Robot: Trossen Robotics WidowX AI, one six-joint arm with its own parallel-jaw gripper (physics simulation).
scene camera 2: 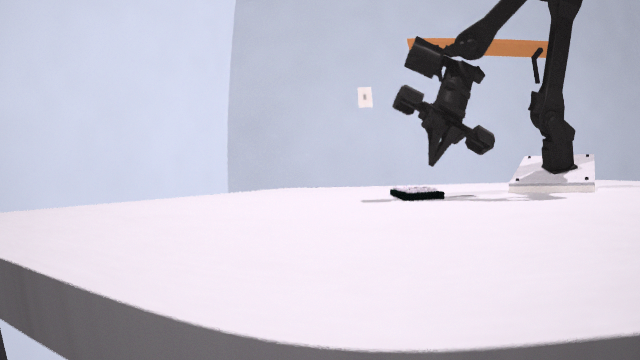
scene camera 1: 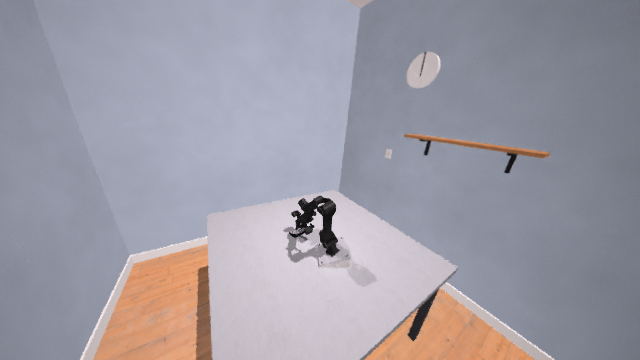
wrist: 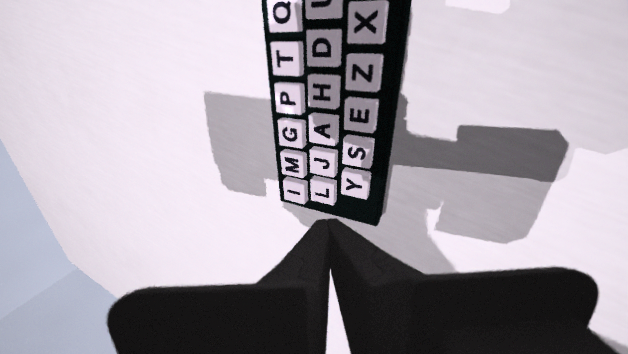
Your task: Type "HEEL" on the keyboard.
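Seen in the pictures: gripper, fingertip midpoint: [scene camera 2: 431, 165] [scene camera 1: 296, 229] [wrist: 326, 228]; arm's base, origin of the base link: [scene camera 2: 559, 167] [scene camera 1: 332, 251].
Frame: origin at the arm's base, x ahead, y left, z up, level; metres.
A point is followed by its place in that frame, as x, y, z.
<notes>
The black keyboard [scene camera 2: 417, 194] {0.323, 0.105, -0.037} [wrist: 374, 212] {0.283, 0.089, -0.035} lies flat on the table, with white letter keys. In the wrist view the H key [wrist: 323, 92] {0.320, 0.028, -0.030}, the E key [wrist: 360, 115] {0.300, 0.035, -0.030} and the L key [wrist: 323, 192] {0.313, 0.084, -0.030} show, with the L key at the near end of the middle row. My gripper [scene camera 2: 432, 164] {0.297, 0.074, 0.006} [wrist: 326, 228] {0.297, 0.074, 0.006} is shut and empty, with its tips together. In scene camera 2 the tips hang in the air above the keyboard, not touching it. In the wrist view they show just below the keyboard's near edge, under the L key. In scene camera 1 the arm's shape is small and the keyboard is hard to make out.
The keyboard lies on the pale table [scene camera 1: 265, 300] {-0.018, 0.437, -0.046} [scene camera 2: 320, 270] {0.390, 0.530, -0.046}. The arm's white base plate [scene camera 1: 327, 261] {-0.034, 0.070, -0.013} [scene camera 2: 530, 176] {0.079, 0.009, -0.017} stands to the right of the keyboard in scene camera 2. A wooden shelf [scene camera 1: 475, 145] is on the wall behind. Shadows of the arm fall across the keyboard and table.
</notes>
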